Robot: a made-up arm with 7 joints. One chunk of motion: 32 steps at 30 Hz.
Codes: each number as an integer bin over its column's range. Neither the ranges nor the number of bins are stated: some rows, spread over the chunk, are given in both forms.
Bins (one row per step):
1: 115 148 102 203 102 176
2: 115 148 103 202 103 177
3: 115 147 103 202 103 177
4: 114 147 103 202 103 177
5: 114 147 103 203 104 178
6: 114 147 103 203 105 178
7: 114 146 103 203 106 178
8: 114 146 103 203 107 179
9: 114 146 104 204 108 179
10: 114 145 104 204 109 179
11: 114 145 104 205 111 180
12: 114 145 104 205 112 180
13: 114 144 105 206 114 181
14: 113 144 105 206 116 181
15: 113 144 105 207 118 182
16: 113 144 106 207 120 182
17: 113 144 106 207 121 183
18: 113 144 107 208 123 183
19: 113 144 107 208 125 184
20: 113 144 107 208 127 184
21: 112 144 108 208 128 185
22: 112 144 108 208 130 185
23: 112 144 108 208 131 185
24: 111 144 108 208 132 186
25: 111 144 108 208 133 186
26: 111 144 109 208 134 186
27: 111 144 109 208 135 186
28: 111 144 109 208 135 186
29: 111 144 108 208 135 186
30: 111 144 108 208 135 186
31: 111 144 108 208 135 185
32: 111 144 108 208 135 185
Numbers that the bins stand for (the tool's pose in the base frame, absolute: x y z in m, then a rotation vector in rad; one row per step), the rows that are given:
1: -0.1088 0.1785 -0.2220 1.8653 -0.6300 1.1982
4: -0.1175 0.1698 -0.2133 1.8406 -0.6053 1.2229
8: -0.1175 0.1611 -0.2133 1.8653 -0.5065 1.2724
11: -0.1175 0.1524 -0.2046 1.9147 -0.4076 1.2971
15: -0.1262 0.1436 -0.1959 1.9641 -0.2347 1.3465
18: -0.1262 0.1436 -0.1785 1.9888 -0.1112 1.3712
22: -0.1349 0.1436 -0.1698 1.9888 0.0618 1.4206
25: -0.1436 0.1436 -0.1698 1.9888 0.1359 1.4453
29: -0.1436 0.1436 -0.1698 1.9888 0.1853 1.4453
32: -0.1436 0.1436 -0.1698 1.9888 0.1853 1.4206
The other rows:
2: -0.1088 0.1785 -0.2133 1.8406 -0.6053 1.2229
3: -0.1088 0.1698 -0.2133 1.8406 -0.6053 1.2229
5: -0.1175 0.1698 -0.2133 1.8653 -0.5806 1.2476
6: -0.1175 0.1698 -0.2133 1.8653 -0.5559 1.2476
7: -0.1175 0.1611 -0.2133 1.8653 -0.5312 1.2476
9: -0.1175 0.1611 -0.2046 1.8900 -0.4818 1.2724
10: -0.1175 0.1524 -0.2046 1.8900 -0.4571 1.2724
12: -0.1175 0.1524 -0.2046 1.9147 -0.3829 1.2971
13: -0.1175 0.1436 -0.1959 1.9394 -0.3335 1.3218
14: -0.1262 0.1436 -0.1959 1.9394 -0.2841 1.3218
16: -0.1262 0.1436 -0.1872 1.9641 -0.1853 1.3465
17: -0.1262 0.1436 -0.1872 1.9641 -0.1606 1.3712
19: -0.1262 0.1436 -0.1785 1.9888 -0.0618 1.3959
20: -0.1262 0.1436 -0.1785 1.9888 -0.0124 1.3959
21: -0.1349 0.1436 -0.1698 1.9888 0.0124 1.4206
23: -0.1349 0.1436 -0.1698 1.9888 0.0865 1.4206
24: -0.1436 0.1436 -0.1698 1.9888 0.1112 1.4453
26: -0.1436 0.1436 -0.1611 1.9888 0.1606 1.4453
27: -0.1436 0.1436 -0.1611 1.9888 0.1853 1.4453
28: -0.1436 0.1436 -0.1611 1.9888 0.1853 1.4453
30: -0.1436 0.1436 -0.1698 1.9888 0.1853 1.4453
31: -0.1436 0.1436 -0.1698 1.9888 0.1853 1.4206

